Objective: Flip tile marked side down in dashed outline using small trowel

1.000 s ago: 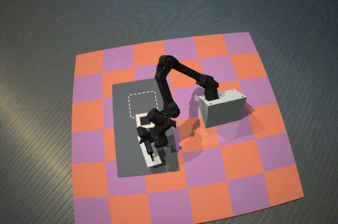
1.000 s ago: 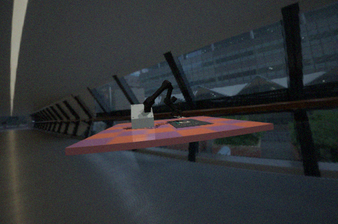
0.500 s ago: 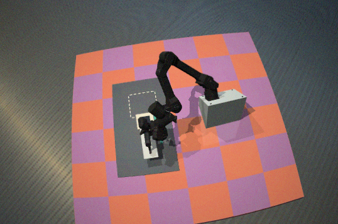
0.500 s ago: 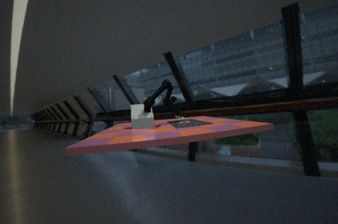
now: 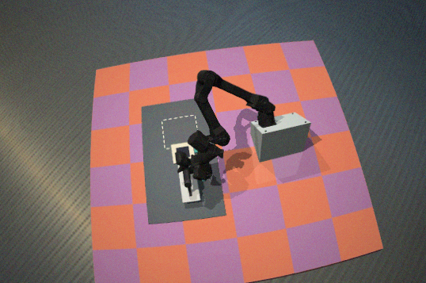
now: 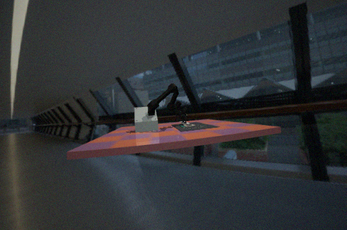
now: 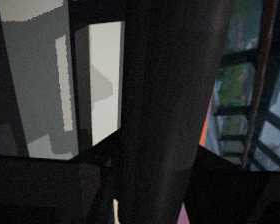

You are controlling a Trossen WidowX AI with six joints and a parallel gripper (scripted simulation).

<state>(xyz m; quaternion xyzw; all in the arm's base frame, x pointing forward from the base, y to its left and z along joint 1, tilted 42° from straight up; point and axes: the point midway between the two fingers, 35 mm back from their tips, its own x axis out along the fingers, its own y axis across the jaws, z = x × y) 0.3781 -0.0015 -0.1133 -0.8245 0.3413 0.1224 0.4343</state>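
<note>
Right now my gripper tip is 120 mm to the left of the dark mat, 90 mm above it and 10 mm past it. The rest, counted from my gripper tip: cream tile (140 mm to the right, 60 mm below, 30 mm behind); green trowel (100 mm to the right, 100 mm behind, 60 mm below).
</note>
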